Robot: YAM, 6 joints.
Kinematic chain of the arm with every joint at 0, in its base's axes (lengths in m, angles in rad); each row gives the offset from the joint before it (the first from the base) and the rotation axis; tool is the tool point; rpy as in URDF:
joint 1: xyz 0 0 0.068 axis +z
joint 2: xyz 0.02 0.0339 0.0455 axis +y
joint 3: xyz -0.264 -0.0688 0 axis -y
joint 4: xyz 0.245 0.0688 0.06 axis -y
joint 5: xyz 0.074 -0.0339 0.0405 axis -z
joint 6: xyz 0.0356 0 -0.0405 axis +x
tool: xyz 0 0 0 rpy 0 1.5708 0
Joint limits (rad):
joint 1: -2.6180..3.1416
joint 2: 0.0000..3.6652
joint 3: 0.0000..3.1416
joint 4: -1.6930..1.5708
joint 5: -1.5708..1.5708
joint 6: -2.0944..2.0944
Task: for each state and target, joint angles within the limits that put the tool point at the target. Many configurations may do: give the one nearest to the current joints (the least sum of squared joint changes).
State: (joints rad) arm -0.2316 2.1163 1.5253 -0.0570 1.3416 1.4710
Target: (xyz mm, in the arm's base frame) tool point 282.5 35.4 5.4
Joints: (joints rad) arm 0.2465 2.2534 0.8578 -0.2448 1.3338 1.4710
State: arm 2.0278 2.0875 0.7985 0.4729 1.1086 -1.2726
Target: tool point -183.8 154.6 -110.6
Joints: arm 2.5667 2.6700 0.7586 0.4306 0.9926 -1.2726
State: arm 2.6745 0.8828 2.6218 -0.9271 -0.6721 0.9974
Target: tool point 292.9 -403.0 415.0
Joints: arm 2.2397 0.4571 2.9829 -0.4911 -0.6013 0.9974
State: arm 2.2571 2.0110 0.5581 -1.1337 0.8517 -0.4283
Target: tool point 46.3 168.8 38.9
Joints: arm 1.4680 2.1523 0.6788 -1.0221 0.9396 -0.4283
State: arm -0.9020 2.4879 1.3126 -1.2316 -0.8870 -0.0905
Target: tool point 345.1 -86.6 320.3
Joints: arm -0.3285 1.8101 1.7353 -1.2468 -0.9701 -0.0905
